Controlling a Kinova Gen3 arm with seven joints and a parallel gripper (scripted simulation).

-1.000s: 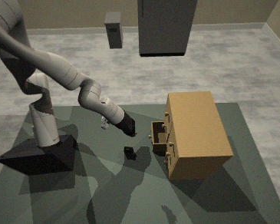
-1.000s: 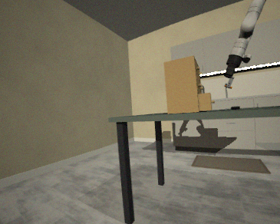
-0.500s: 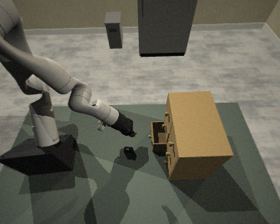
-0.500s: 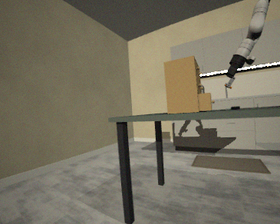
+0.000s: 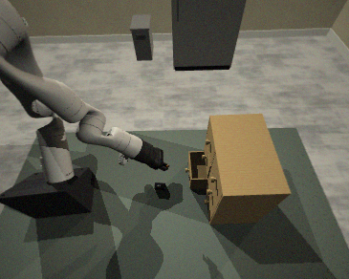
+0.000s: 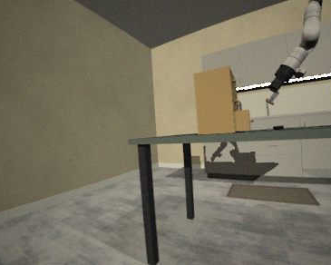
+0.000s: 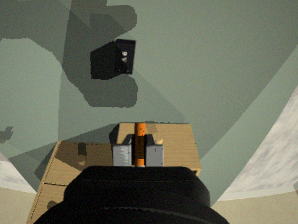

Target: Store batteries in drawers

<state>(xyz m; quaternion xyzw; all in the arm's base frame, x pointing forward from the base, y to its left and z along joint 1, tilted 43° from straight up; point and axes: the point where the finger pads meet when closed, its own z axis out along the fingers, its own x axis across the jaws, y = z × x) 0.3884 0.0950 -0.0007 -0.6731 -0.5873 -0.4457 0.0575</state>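
My gripper is now 10 mm short of the thin orange battery and 10 mm above it. Also, from my hand: green battery: 260 mm ahead, 20 mm to the left, 30 mm below; small black block: 10 mm behind, 30 mm to the right, 140 mm below.
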